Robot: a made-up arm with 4 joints.
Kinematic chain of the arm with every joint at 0, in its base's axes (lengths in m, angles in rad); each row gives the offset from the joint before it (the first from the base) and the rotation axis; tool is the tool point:
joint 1: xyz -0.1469 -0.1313 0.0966 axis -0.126 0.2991 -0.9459
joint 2: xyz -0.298 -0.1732 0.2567 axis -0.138 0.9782 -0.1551
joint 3: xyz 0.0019 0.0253 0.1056 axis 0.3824 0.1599 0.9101
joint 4: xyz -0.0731 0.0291 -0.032 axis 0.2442 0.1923 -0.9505
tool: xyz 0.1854 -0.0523 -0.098
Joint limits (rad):
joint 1: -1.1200..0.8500
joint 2: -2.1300..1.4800
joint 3: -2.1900..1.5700
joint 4: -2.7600..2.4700
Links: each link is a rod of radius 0.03 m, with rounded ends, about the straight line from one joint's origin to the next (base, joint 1, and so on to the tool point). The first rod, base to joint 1, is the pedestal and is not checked.
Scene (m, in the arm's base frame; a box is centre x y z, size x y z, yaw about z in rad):
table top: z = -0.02
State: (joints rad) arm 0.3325 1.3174 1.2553 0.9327
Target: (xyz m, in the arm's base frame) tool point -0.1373 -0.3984 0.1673
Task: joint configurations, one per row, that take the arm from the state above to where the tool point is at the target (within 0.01 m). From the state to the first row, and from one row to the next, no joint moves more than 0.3 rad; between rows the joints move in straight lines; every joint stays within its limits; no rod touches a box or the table.
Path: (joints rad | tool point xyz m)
1: 0.0904 1.2405 0.9805 0.6570 | -0.5107 -0.2473 0.2797
2: -0.1517 1.1636 0.7057 0.3813 | -0.4479 -0.3264 0.2328
3: -0.3937 1.0867 0.4309 0.1056 | -0.3681 -0.3790 0.2004
4: -0.6358 1.0098 0.1561 -0.1701 | -0.2847 -0.4049 0.1813
5: -0.8779 0.9328 -0.1187 -0.4458 | -0.2069 -0.4093 0.1717
6: -1.1200 0.8559 -0.3935 -0.7216 | -0.1373 -0.3984 0.1673

